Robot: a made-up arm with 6 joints.
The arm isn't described. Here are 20 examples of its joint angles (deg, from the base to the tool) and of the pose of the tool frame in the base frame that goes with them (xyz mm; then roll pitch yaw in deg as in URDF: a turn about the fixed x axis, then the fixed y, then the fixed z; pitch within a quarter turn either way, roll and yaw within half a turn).
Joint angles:
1: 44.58 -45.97 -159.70 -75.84 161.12 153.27
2: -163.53 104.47 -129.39 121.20 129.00 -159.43
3: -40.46 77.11 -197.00 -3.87 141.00 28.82
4: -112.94 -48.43 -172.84 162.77 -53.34 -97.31
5: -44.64 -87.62 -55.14 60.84 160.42 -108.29
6: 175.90 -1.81 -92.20 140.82 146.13 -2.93
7: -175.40 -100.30 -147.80 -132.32 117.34 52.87
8: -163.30 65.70 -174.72 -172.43 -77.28 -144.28
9: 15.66 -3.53 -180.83 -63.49 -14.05 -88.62
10: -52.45 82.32 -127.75 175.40 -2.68 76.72
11: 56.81 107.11 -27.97 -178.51 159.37 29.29
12: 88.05 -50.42 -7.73 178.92 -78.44 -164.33
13: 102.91 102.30 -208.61 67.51 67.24 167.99
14: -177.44 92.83 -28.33 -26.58 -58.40 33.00
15: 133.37 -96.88 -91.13 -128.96 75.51 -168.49
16: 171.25 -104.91 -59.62 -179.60 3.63 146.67
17: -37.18 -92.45 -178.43 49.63 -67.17 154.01
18: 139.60 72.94 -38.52 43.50 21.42 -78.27
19: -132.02 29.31 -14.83 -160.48 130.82 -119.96
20: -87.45 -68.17 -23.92 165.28 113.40 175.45
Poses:
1: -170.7 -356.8 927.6 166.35 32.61 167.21
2: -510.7 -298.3 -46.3 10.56 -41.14 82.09
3: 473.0 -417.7 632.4 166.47 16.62 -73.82
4: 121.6 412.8 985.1 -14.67 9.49 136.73
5: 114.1 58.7 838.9 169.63 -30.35 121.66
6: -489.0 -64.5 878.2 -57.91 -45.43 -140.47
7: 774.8 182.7 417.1 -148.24 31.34 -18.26
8: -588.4 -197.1 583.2 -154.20 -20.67 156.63
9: -223.8 58.6 1215.9 -16.09 -3.52 43.57
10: 393.5 -526.2 -37.4 138.69 12.18 50.73
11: -114.1 -181.2 -4.8 110.25 60.66 164.10
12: 11.1 245.3 302.6 173.36 19.24 71.66
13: -248.8 752.7 617.5 106.34 35.22 -96.39
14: 161.2 -66.3 -80.2 -161.36 15.50 165.02
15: 371.5 -279.6 1055.3 61.64 69.94 66.22
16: 35.0 -6.0 1048.1 6.48 -9.93 -42.25
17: -601.1 303.5 218.5 -136.07 -33.16 144.06
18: 76.2 -21.9 -207.3 -136.36 31.32 -177.64
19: -213.1 -154.1 -3.1 -57.97 -31.01 103.62
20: 58.2 -393.7 814.3 14.15 25.86 94.07
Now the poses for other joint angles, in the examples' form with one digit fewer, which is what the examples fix.
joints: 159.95 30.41 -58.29 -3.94 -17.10 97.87
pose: -601 209 135 -135.2 3.7 67.9
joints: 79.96 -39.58 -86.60 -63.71 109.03 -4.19
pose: 198 316 965 125.1 -22.8 63.6
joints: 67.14 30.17 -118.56 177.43 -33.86 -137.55
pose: 277 639 507 -138.3 -39.1 10.7
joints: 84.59 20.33 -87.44 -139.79 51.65 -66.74
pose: 99 778 451 -55.2 57.1 -7.3
